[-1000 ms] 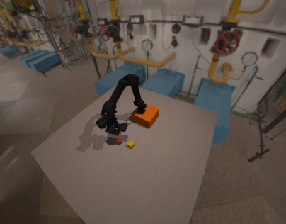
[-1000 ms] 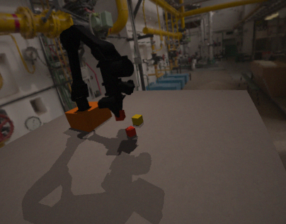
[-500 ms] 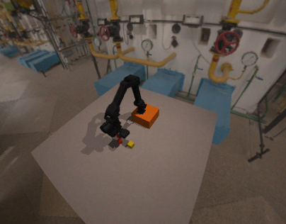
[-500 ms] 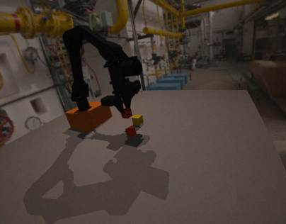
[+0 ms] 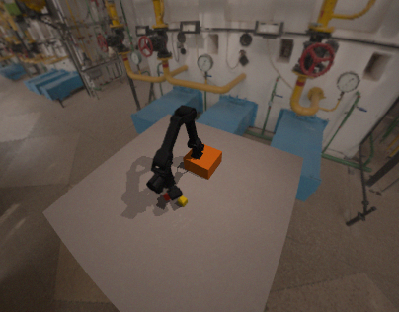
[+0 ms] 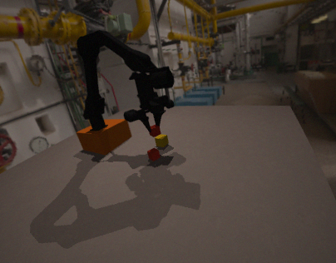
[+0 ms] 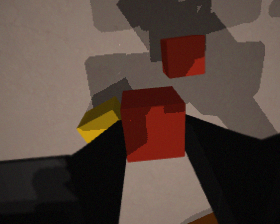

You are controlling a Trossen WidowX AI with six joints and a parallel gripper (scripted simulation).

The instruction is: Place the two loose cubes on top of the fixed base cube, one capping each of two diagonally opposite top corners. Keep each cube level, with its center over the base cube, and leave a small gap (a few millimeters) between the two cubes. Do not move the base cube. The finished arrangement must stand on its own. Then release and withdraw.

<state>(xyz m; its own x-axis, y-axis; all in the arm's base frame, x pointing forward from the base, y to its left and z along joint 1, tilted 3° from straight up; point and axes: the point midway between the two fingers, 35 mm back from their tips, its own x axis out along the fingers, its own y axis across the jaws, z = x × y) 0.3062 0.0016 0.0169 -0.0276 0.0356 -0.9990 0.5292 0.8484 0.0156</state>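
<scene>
My gripper tip is now 7 cm above the yellow base cube, 5 cm to the right of it and 1 cm past it.
</scene>
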